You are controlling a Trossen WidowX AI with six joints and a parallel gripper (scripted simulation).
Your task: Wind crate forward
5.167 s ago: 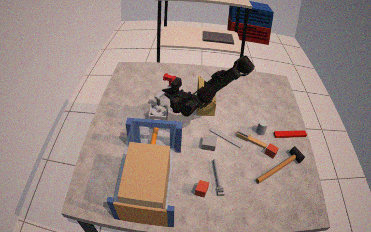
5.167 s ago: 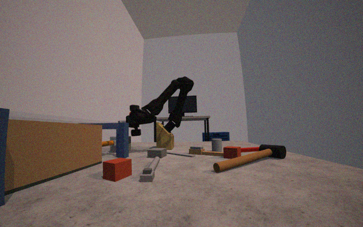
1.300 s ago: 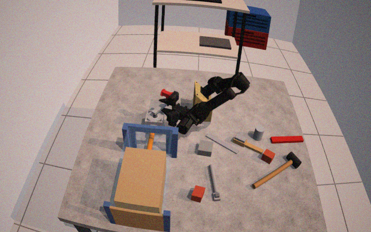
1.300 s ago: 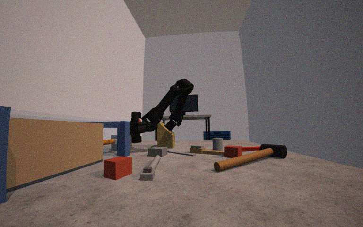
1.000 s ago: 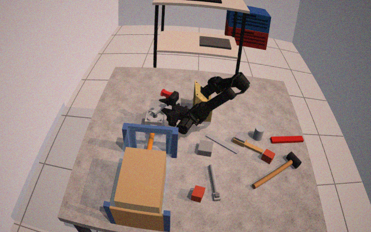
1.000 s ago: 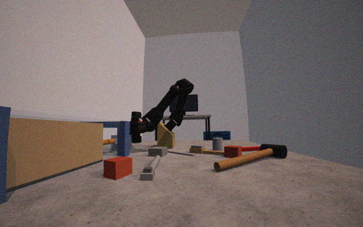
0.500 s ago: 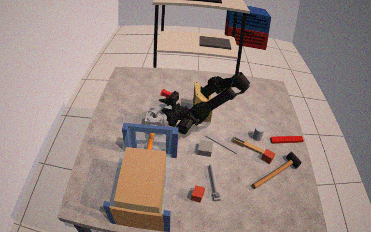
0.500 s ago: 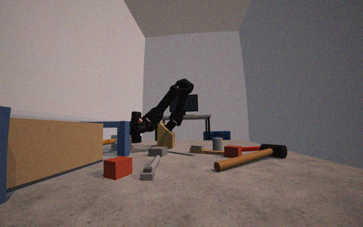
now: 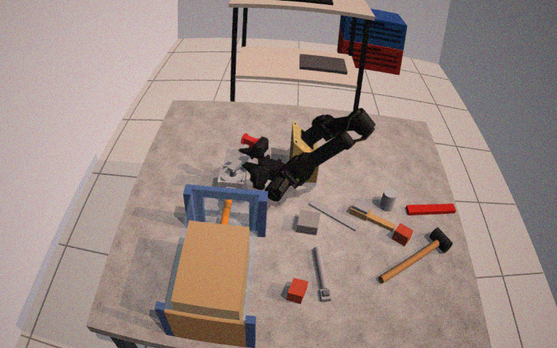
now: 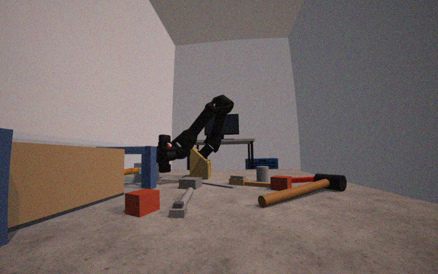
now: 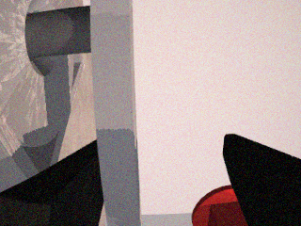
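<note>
My gripper tip is 20 mm to the right of the grey crank arm, 10 mm past it and 10 mm above it. Also, from my gripper tip: grey winch 100 mm below, 30 mm to the right, 30 mm ahead; red knob 40 mm to the left, 40 mm behind, 20 mm above; blue frame 200 mm ahead, 30 mm below, 20 mm to the right.
</note>
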